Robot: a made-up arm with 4 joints.
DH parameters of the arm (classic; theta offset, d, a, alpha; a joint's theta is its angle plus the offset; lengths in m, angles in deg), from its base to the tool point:
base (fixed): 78.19 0 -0.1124 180
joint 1: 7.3 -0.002 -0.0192 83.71
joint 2: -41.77 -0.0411 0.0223 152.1
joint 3: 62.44 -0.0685 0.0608 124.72
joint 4: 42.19 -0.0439 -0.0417 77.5
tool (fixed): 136.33 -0.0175 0 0
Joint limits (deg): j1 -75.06..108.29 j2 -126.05..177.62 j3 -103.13..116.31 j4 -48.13..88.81
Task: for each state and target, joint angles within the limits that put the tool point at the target. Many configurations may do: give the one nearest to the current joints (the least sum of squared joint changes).
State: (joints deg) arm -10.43 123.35 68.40 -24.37
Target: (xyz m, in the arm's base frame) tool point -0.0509 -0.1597 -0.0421
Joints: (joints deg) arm 29.00 69.19 97.45 -4.79
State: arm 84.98 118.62 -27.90 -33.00
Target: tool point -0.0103 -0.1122 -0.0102
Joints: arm 81.78 92.58 -44.15 -38.27
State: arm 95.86 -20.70 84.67 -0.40
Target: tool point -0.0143 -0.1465 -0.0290
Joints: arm 108.29 -8.59 115.99 -12.87
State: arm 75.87 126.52 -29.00 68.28
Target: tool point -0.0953 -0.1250 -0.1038
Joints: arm 31.50 156.34 -78.36 87.82
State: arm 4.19 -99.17 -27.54 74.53
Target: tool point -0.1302 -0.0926 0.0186
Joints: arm 39.72 -82.11 -38.33 75.89
